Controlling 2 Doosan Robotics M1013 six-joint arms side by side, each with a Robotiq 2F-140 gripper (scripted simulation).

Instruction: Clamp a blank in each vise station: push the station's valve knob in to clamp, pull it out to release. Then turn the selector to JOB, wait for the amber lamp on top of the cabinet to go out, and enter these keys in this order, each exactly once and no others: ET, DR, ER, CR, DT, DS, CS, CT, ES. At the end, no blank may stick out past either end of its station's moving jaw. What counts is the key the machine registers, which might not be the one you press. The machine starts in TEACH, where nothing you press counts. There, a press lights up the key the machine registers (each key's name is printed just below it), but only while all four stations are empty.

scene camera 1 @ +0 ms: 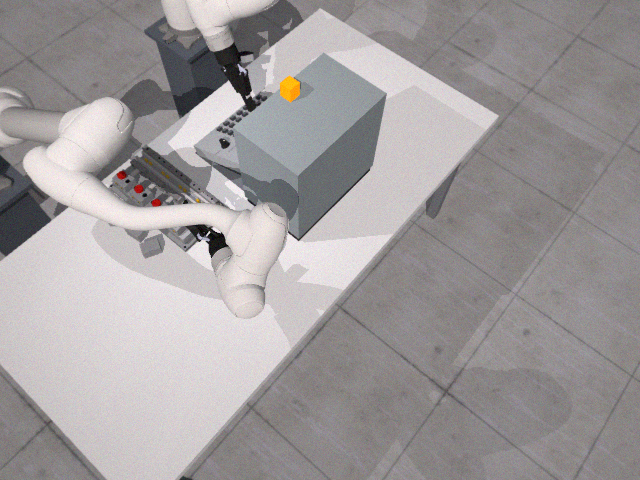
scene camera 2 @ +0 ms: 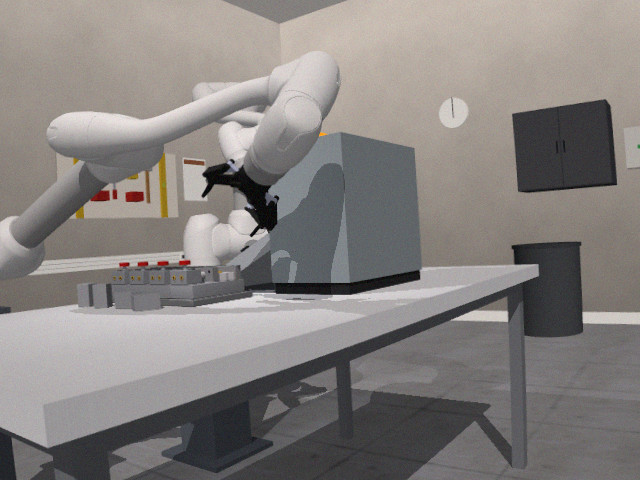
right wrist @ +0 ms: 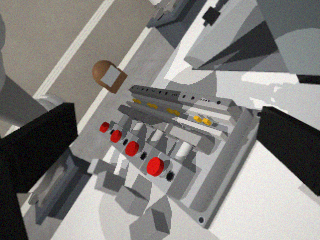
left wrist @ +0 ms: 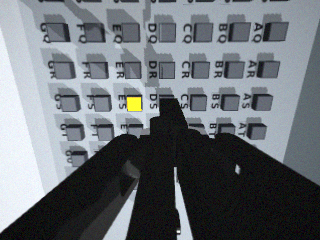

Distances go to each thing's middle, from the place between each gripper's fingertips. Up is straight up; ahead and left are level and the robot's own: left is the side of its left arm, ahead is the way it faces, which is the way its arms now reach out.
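My left hand [scene camera 1: 252, 109] is now 50 mm short of the key panel [scene camera 2: 255, 262], 50 mm to the left of it and 100 mm above it.
As for my right hand, the key panel is 39 cm to the left of it, 18 cm behind it and 15 cm below it.
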